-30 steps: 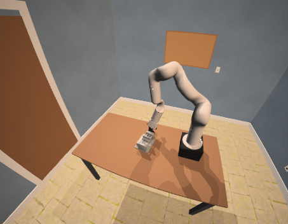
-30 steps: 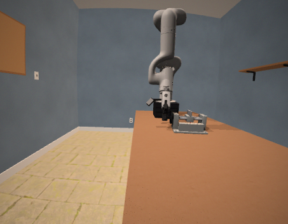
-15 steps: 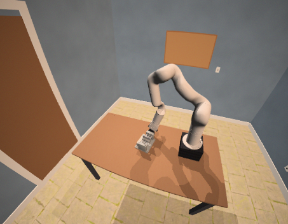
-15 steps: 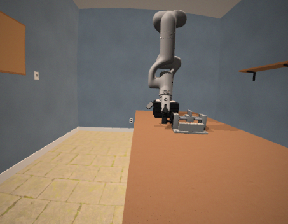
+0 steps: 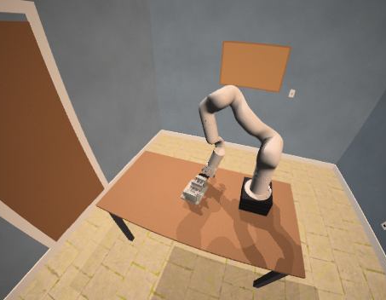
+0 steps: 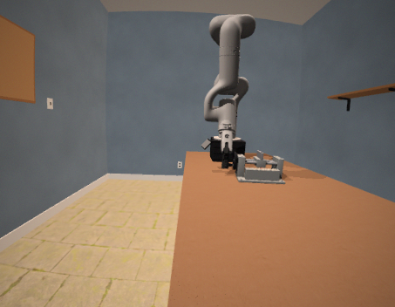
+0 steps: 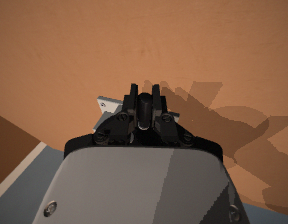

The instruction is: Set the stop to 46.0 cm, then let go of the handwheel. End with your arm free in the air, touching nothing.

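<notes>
My hand is 2 cm to the right of the black handwheel and 1 cm short of it. Round my hand: dark round handwheel handle (1 cm to the left).
</notes>
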